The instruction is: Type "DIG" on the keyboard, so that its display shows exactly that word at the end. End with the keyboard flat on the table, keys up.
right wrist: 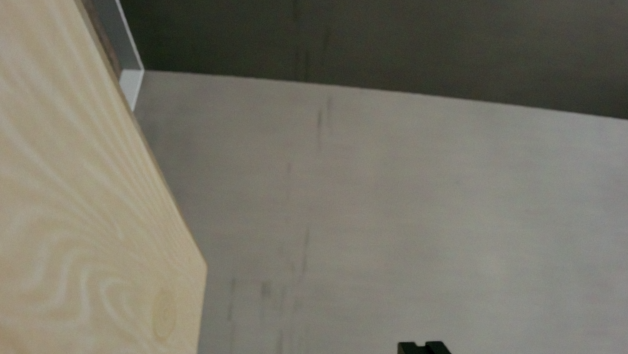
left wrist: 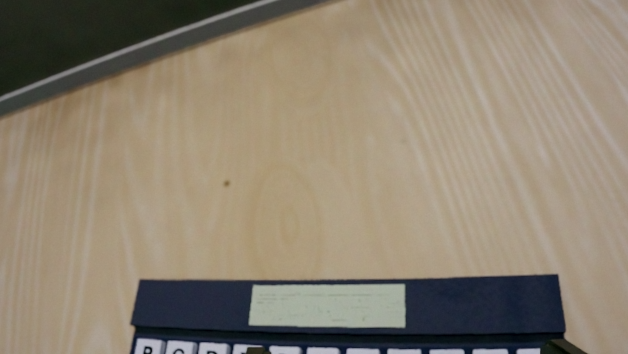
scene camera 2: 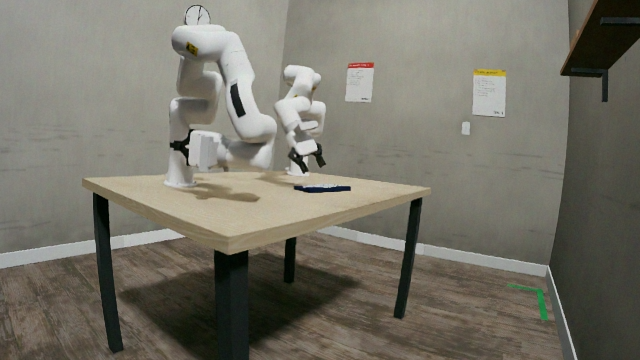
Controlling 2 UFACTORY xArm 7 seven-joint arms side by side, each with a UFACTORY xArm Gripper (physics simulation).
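The dark blue keyboard (scene camera 2: 322,190) (left wrist: 480,304) lies flat on the table, keys up. In the left wrist view its pale green display (left wrist: 327,306) shows faint streaks and no readable letters. The tops of the upper key row show at the lower edge; the lower rows are out of that view. My left gripper (scene camera 2: 313,168) (left wrist: 407,350) is open and empty, its fingers wide apart above the keyboard's key side. My right gripper (scene camera 2: 173,145) (right wrist: 424,348) is shut and empty, held sideways well away from the keyboard, near its own arm's base.
The wooden table (scene camera 2: 220,217) (left wrist: 325,150) (right wrist: 75,200) carries both arm bases. The right arm (scene camera 2: 250,112) rises at the left of the scene view, with its forearm low over the table. A wall shelf (scene camera 2: 597,42) hangs far right, off the table.
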